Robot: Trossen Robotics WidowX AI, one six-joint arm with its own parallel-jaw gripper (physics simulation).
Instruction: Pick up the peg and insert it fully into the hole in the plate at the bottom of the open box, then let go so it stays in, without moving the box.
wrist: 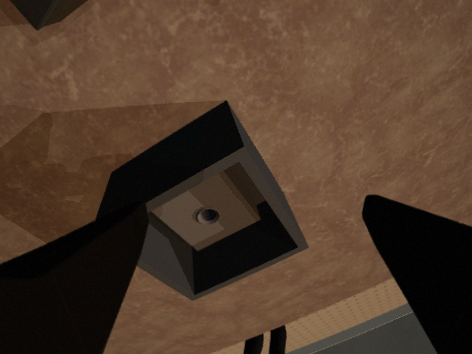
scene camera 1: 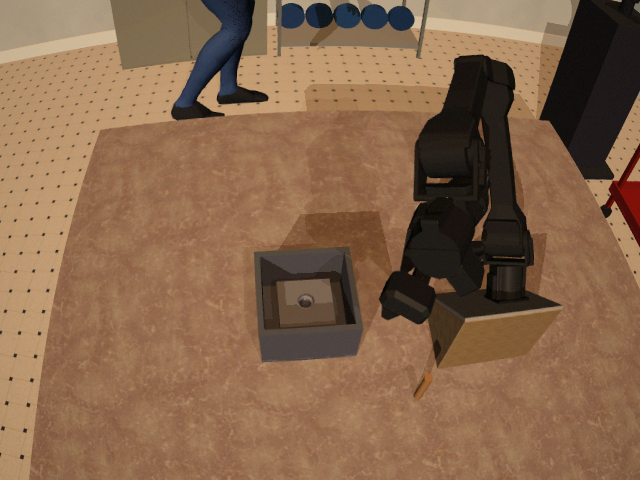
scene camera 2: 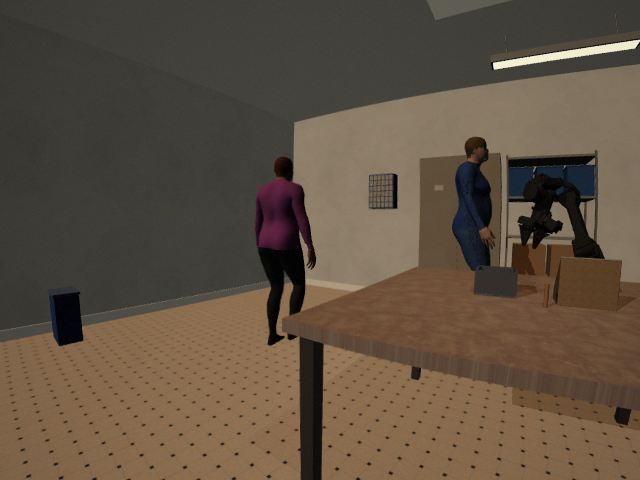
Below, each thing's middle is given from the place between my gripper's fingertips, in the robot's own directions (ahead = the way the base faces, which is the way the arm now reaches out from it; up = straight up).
Now: hand 150 mm above the grey box (scene camera 1: 342,340), 110 mm short of it and 80 mm to the left of it. Round my hand: light plate (scene camera 1: 301,303): 160 mm below, 110 mm ahead, 80 mm to the right.
